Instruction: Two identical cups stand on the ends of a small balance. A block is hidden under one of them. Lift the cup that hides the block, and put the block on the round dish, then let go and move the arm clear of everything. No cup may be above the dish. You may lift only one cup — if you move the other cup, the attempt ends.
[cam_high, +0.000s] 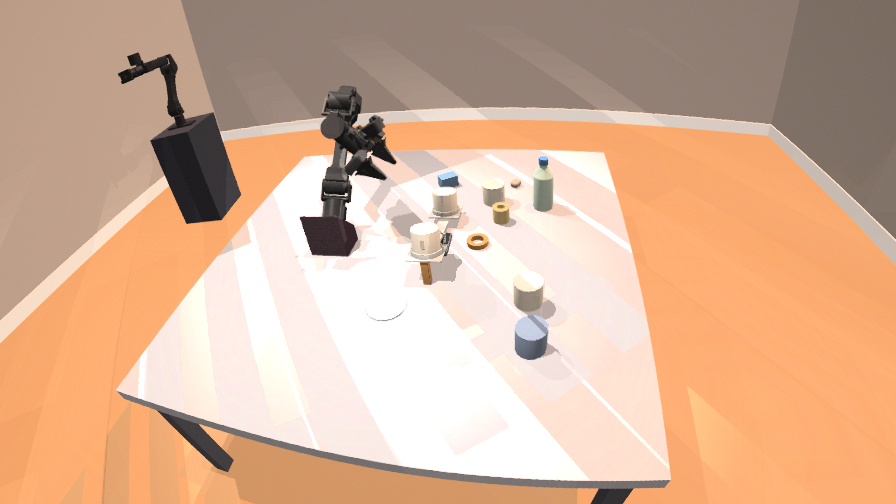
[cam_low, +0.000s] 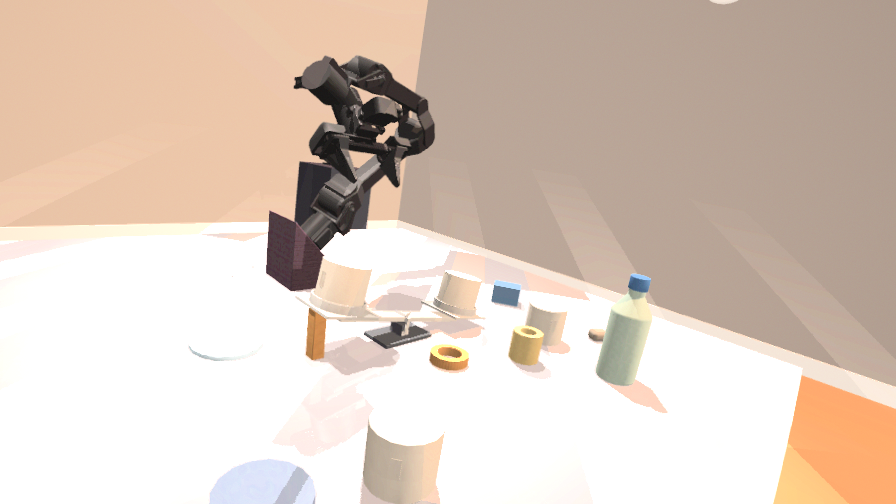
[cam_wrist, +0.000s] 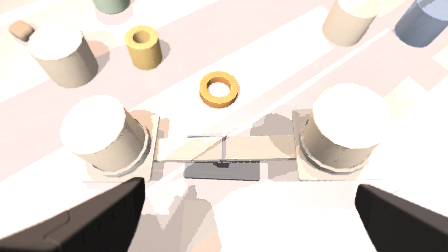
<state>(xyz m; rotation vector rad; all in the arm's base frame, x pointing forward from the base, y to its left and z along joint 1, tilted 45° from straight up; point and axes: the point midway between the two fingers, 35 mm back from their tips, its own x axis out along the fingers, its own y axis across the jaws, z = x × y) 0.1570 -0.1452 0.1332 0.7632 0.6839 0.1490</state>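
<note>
Right now my gripper tip is 200 mm above the grey block, 120 mm to the right of it and 110 mm short of it. Also, from my gripper tip: round white dish 250 mm to the right, 230 mm below, 10 mm behind; orange post 200 mm below, 170 mm to the right, 80 mm ahead; yellow cylinder 280 mm ahead, 210 mm below, 100 mm to the left.
</note>
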